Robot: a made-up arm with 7 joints.
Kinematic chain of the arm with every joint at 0, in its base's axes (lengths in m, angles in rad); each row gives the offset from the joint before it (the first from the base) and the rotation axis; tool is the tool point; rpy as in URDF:
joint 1: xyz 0 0 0.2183 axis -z
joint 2: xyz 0 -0.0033 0.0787 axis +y
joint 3: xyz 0 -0.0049 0.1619 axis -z
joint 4: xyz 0 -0.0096 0.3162 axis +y
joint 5: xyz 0 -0.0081 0.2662 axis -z
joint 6: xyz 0 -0.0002 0.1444 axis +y
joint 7: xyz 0 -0.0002 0.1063 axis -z
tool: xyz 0 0 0 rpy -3.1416 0 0
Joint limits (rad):
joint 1: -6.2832..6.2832
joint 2: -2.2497..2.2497
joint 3: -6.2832..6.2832
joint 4: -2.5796..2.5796
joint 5: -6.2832..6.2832
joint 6: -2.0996..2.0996
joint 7: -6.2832..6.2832
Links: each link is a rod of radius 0.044 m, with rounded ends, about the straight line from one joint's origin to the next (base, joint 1, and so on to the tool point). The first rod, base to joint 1, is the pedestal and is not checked.
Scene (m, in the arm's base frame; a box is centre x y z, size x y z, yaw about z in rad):
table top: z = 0
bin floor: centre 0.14 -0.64 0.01 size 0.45 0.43 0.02 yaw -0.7
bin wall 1: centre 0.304 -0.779 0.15 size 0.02 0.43 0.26 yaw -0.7
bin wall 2: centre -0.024 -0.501 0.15 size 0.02 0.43 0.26 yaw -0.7
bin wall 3: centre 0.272 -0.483 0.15 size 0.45 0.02 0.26 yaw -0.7
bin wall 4: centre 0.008 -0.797 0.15 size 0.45 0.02 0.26 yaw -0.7
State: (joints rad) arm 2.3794 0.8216 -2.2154 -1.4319 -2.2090 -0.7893 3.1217
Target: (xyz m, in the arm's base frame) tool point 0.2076 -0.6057 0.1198
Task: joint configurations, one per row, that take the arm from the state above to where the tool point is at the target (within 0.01 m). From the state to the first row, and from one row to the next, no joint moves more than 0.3 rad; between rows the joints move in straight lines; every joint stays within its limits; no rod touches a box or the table.
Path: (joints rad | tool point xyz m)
1: 2.1106 0.7564 -2.4238 -1.5102 -2.1798 -0.8319 3.1217 | -0.5739 -0.4495 0.4145
2: 1.8419 0.6913 -2.6323 -1.5885 -2.1506 -0.8744 3.1217 | -0.3439 -0.6131 0.3999
3: 1.5731 0.6261 -2.8407 -1.6668 -2.1214 -0.9170 3.1217 | -0.0658 -0.6701 0.4007
4: 1.3044 0.5609 -3.0492 -1.7451 -2.0922 -0.9595 3.1217 | 0.2076 -0.6057 0.4144
5: 1.2961 0.7906 -3.0433 -1.7283 -2.0946 -0.9228 3.1217 | 0.2122 -0.6218 0.2679
6: 1.2879 1.0203 -3.0375 -1.7114 -2.0969 -0.8862 3.1217 | 0.2076 -0.6057 0.1198

